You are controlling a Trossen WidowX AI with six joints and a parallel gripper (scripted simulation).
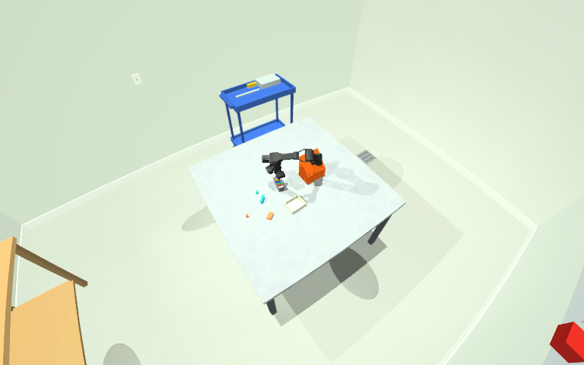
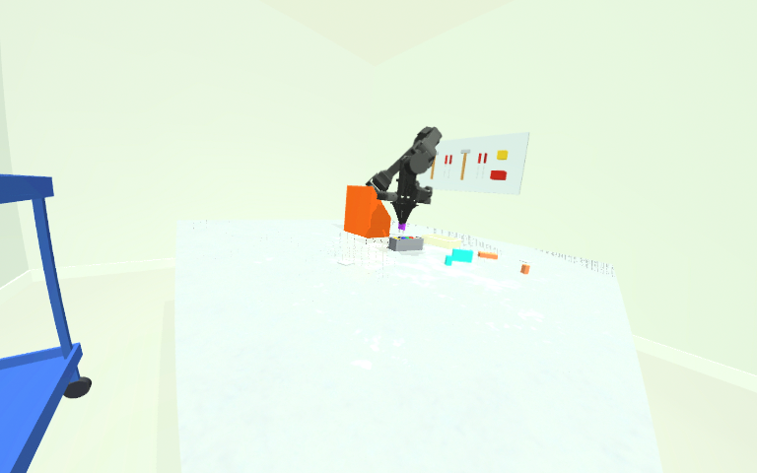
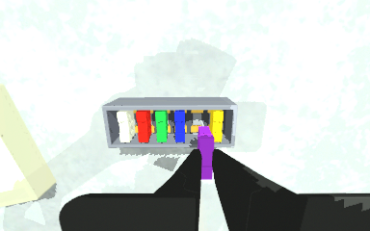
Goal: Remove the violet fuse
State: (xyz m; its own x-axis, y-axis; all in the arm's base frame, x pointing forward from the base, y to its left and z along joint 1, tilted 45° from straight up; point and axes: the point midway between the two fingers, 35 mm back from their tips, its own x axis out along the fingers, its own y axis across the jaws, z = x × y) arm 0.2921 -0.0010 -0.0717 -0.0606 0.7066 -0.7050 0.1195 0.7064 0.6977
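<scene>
The cream tray lies 10 mm behind my gripper tip, 250 mm to the left of it and 80 mm below it.
</scene>
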